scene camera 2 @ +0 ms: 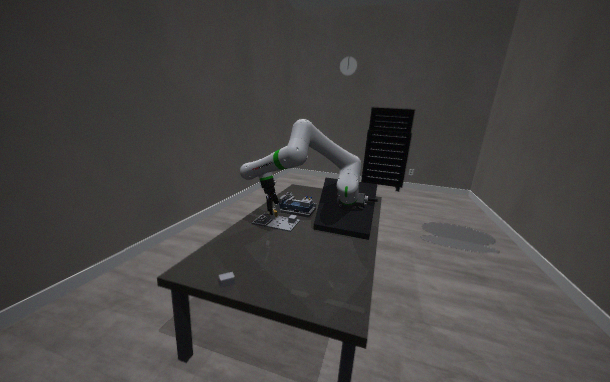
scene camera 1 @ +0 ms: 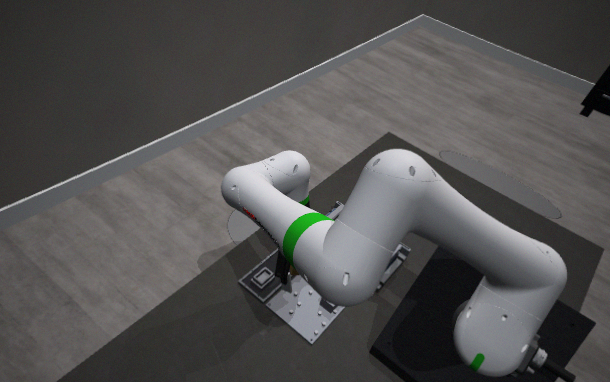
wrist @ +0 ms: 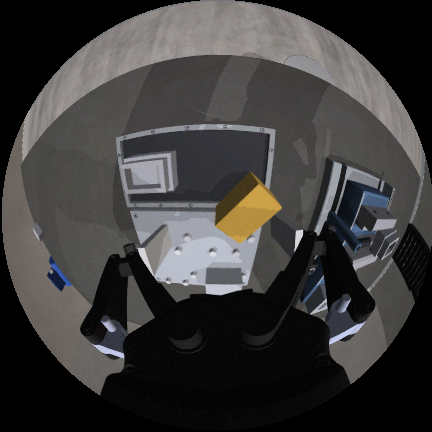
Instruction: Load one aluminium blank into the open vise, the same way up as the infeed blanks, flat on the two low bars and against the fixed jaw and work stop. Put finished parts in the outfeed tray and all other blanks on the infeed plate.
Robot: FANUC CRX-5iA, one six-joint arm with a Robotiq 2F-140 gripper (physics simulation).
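Frame: origin at the arm's base, x up, y left, z back, level; centimetres.
Seen in the pictures: gripper, between the fingertips: point(scene camera 2: 276, 216) point(scene camera 1: 299, 276) point(wrist: 219, 229); arm's base, origin of its link: point(scene camera 2: 348, 200).
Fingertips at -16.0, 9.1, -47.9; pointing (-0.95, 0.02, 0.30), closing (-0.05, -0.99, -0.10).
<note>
Offsets run from my fingertips to a thing's top centre, as dx, dy, dz.
My gripper point(scene camera 2: 273, 208) point(wrist: 219, 229) is open and empty, above the infeed plate {-2.1, +3.9, +7.1} point(scene camera 1: 306, 327) point(wrist: 197, 223); in scene camera 1 the arm partly hides it. An aluminium blank {+1.5, -0.5, +11.9} point(scene camera 2: 292, 218) point(wrist: 223, 276) sits on the plate, at the palm side in the wrist view. An orange block {+2.6, -2.8, -3.5} point(scene camera 2: 275, 213) point(wrist: 248, 210) lies turned across the border of plate and outfeed tray point(wrist: 187, 128), ahead of the fingertips. A pocketed part {+1.2, +8.0, -7.4} point(scene camera 1: 263, 276) point(wrist: 145, 175) lies in the tray. The blue and grey vise {+7.0, -23.8, +5.7} point(scene camera 2: 297, 206) point(wrist: 367, 196) is right of the fingers; its seat is unclear.
A small grey piece {+8.6, -27.9, -0.8} point(wrist: 385, 244) with a square opening shows at the vise. A loose grey block {+0.7, +72.5, +5.8} point(scene camera 2: 226, 278) point(wrist: 38, 231) lies near the table's front edge. A black base plate point(scene camera 2: 345, 228) carries the arm. A black cabinet point(scene camera 2: 390, 145) stands behind. A blue object point(wrist: 59, 273) shows at the left.
</note>
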